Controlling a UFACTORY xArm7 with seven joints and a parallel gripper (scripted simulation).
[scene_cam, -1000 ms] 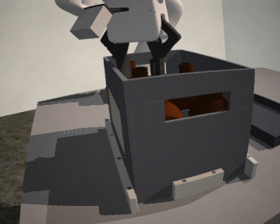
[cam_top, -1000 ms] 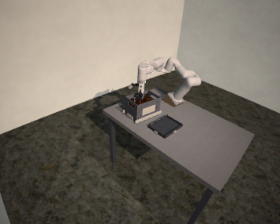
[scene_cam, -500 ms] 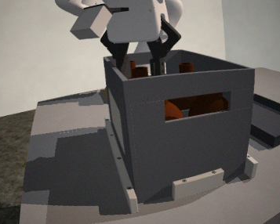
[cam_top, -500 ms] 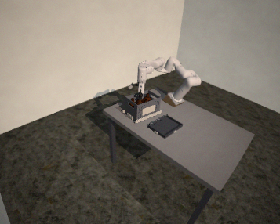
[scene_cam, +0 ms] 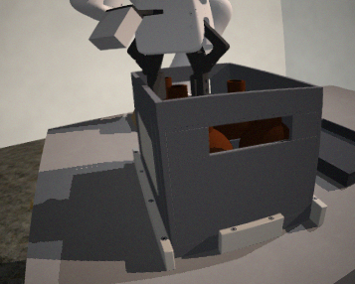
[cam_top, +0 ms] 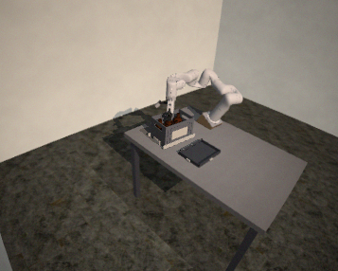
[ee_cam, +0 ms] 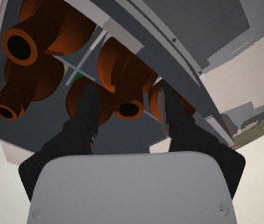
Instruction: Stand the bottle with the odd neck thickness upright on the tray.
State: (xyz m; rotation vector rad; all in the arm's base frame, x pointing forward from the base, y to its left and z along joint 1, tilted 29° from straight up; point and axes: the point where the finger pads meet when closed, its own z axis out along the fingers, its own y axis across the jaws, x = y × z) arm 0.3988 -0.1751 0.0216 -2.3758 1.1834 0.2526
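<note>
Right now the dark grey crate is 70 mm below my hand, 40 mm to the left of it and 10 mm ahead of it. The rest, counted from my hand: dark flat tray 330 mm to the left, 150 mm below, 10 mm ahead; then glass bottle 90 mm behind, 70 mm below, 10 mm to the left.
</note>
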